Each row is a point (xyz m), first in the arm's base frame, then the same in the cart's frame.
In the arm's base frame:
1: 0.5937 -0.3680 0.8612
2: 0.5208 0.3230 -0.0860
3: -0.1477 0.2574 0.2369
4: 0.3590 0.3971 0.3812
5: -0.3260 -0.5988 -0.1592
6: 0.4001 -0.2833 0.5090
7: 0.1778 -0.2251 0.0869
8: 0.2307 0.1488 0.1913
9: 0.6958 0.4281 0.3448
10: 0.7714 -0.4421 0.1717
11: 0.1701 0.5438 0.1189
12: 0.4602 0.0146 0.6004
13: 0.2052 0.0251 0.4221
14: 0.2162 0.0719 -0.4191
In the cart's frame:
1: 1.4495 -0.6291 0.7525
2: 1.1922 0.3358 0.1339
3: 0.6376 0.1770 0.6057
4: 1.1767 0.2545 0.6269
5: 0.2616 -0.4988 0.0367
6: 1.1759 -0.4306 0.5191
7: 0.8524 -0.2338 0.2231
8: 0.9736 0.0842 0.4172
9: 1.4912 0.2910 0.5025
10: 1.4181 -0.4748 0.0542
11: 0.9395 0.4818 0.4924
12: 1.2919 -0.1802 0.6758
13: 1.0000 -0.1082 0.5948
14: 0.7807 0.2124 -0.1529

